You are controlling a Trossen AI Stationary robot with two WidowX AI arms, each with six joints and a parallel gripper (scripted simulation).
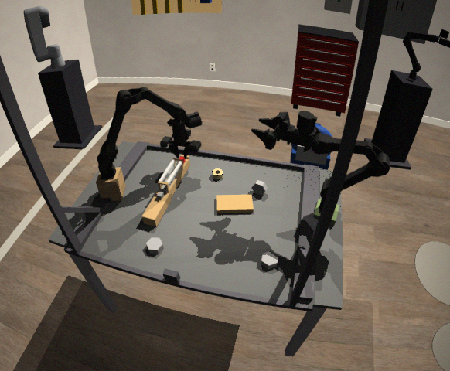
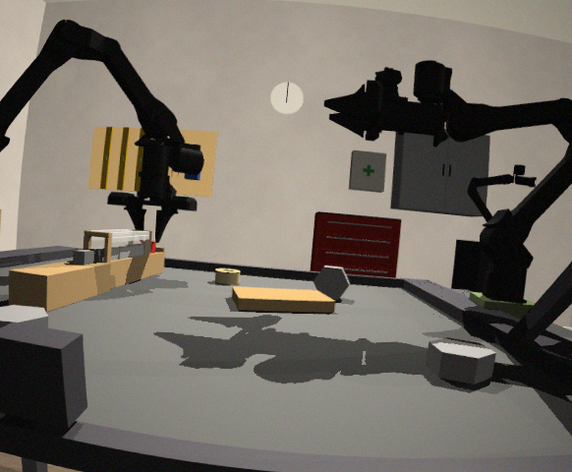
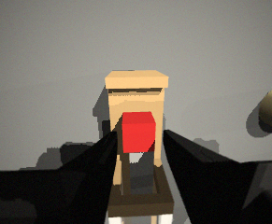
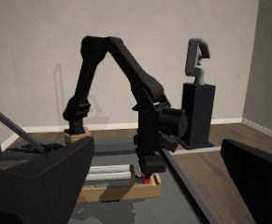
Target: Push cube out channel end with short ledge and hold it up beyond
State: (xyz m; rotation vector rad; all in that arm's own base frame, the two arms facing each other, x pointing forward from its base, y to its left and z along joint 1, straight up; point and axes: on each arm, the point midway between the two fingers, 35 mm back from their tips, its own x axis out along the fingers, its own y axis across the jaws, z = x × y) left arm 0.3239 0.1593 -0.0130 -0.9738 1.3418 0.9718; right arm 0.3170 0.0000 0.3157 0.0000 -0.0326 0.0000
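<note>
Now: the red cube 40 mm below my left hand. Round my left hand: tan channel 130 mm behind, 20 mm to the left, 50 mm below; then tan ring 30 mm behind, 180 mm to the right, 90 mm below; then flat tan plate 210 mm behind, 280 mm to the right, 90 mm below.
</note>
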